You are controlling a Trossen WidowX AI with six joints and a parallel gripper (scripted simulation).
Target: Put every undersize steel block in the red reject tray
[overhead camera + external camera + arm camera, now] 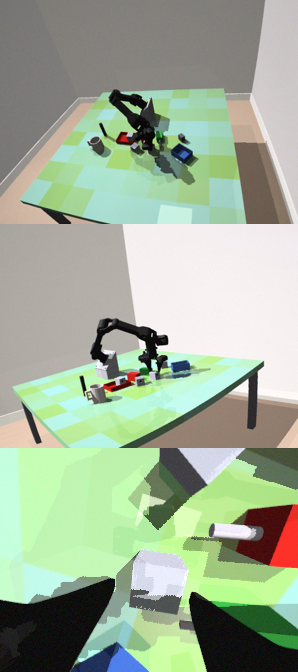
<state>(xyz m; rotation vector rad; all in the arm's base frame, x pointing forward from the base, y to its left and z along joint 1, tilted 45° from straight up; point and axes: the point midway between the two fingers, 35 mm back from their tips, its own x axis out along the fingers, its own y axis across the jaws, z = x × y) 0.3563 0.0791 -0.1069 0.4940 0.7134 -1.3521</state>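
Now: the steel block 20 mm below my gripper tip. From my gripper tip the other things lie so: green GO gauge (100 mm behind, 30 mm to the left, 20 mm below); blue tray (200 mm to the left, 30 mm below, 10 mm ahead); darker grey block (190 mm to the left, 120 mm behind, 20 mm below).
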